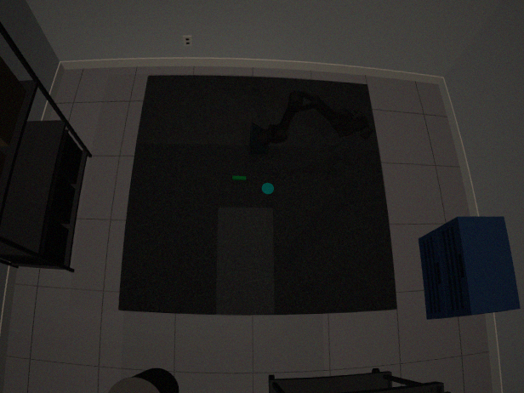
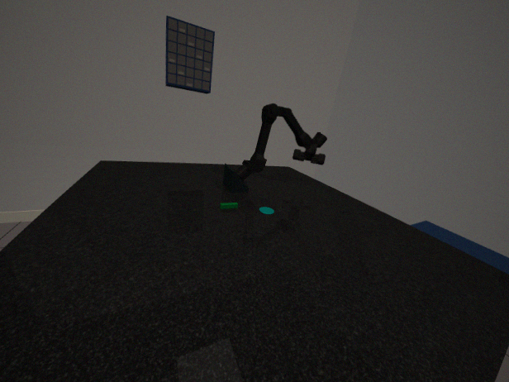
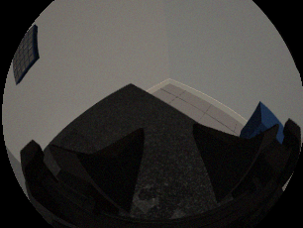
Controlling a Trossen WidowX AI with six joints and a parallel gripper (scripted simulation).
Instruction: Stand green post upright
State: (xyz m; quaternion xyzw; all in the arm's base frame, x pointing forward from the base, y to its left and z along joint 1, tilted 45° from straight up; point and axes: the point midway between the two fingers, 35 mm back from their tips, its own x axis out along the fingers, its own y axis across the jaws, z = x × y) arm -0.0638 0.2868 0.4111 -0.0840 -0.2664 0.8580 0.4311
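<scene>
The green post lies 28 cm ahead of my gripper tip, 63 cm to the right of it and 12 cm below it. The rest, counted from my gripper tip: cyan circle 33 cm ahead, 49 cm to the right, 13 cm below.
</scene>
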